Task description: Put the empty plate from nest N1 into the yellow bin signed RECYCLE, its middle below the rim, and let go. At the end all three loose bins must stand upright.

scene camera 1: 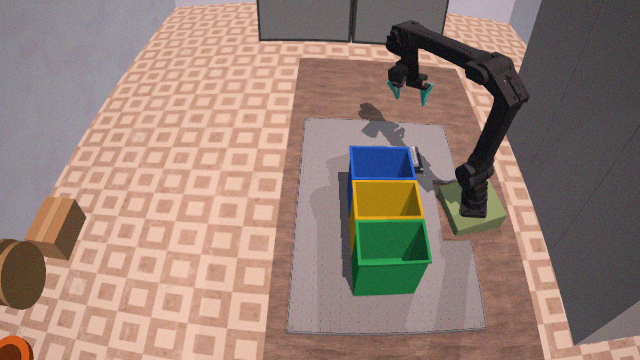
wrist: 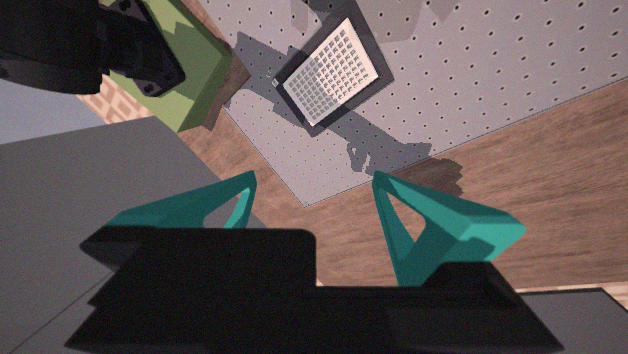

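Where they show: gripper, fingertip midpoint: (scene camera 1: 410,102) (wrist: 314,177); arm's base, origin of the base link: (scene camera 1: 473,202) (wrist: 147,53).
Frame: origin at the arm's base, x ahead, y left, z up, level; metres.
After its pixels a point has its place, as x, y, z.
Note:
The pale well plate (scene camera 1: 414,156) @(0.218, -0.167, -0.011) (wrist: 332,72) @(0.283, -0.152, -0.021) sits in a dark nest (wrist: 385,72) @(0.355, -0.183, -0.025); in the scene view it shows beside the blue bin, partly hidden by it. No N1 sign is readable. The yellow bin (scene camera 1: 387,200) @(0.288, 0.118, 0.065) stands upright between the blue bin (scene camera 1: 382,162) @(0.324, -0.010, 0.084) and the green bin (scene camera 1: 390,277) @(0.243, 0.365, 0.067), both upright too. No RECYCLE sign shows. My gripper (scene camera 1: 410,97) @(0.266, -0.226, 0.171) (wrist: 314,177) @(0.266, -0.226, 0.171) is open with nothing between its teal fingers. It hangs high, beyond the far edge of the grey mat in the scene view, well away from the plate.
The perforated grey mat (scene camera 1: 320,280) @(0.422, 0.359, -0.037) (wrist: 500,65) @(0.495, -0.233, -0.037) lies on the wooden table top (scene camera 1: 330,85) @(0.605, -0.556, -0.050) (wrist: 550,200) @(0.591, -0.503, -0.050). The arm's green base block (scene camera 1: 480,225) @(-0.029, 0.078, -0.015) (wrist: 210,75) @(0.084, -0.072, -0.010) is at the right in the scene view. The three bins stand in a close row. A dark cabinet (scene camera 1: 575,150) rises at the right.

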